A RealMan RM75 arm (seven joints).
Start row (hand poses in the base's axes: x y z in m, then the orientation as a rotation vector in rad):
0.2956 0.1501 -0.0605 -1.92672 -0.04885 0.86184
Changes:
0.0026 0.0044 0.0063 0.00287 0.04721 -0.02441
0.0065 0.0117 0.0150 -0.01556 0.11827 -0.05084
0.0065 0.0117 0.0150 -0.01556 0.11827 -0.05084
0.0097 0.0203 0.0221 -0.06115 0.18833 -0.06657
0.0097 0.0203 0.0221 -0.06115 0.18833 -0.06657
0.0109 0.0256 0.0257 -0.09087 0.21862 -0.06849
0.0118 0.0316 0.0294 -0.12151 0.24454 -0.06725
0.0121 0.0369 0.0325 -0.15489 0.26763 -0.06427
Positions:
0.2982 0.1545 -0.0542 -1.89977 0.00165 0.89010
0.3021 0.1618 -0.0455 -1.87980 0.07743 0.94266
0.3021 0.1618 -0.0455 -1.87980 0.07743 0.94266
0.3053 0.1704 -0.0384 -1.88424 0.15498 1.00585
0.3053 0.1704 -0.0384 -1.88424 0.15498 1.00585
0.3065 0.1757 -0.0348 -1.89511 0.18883 1.03834
0.3074 0.1817 -0.0311 -1.90908 0.21776 1.06918
0.3077 0.1870 -0.0280 -1.92688 0.24492 1.09919

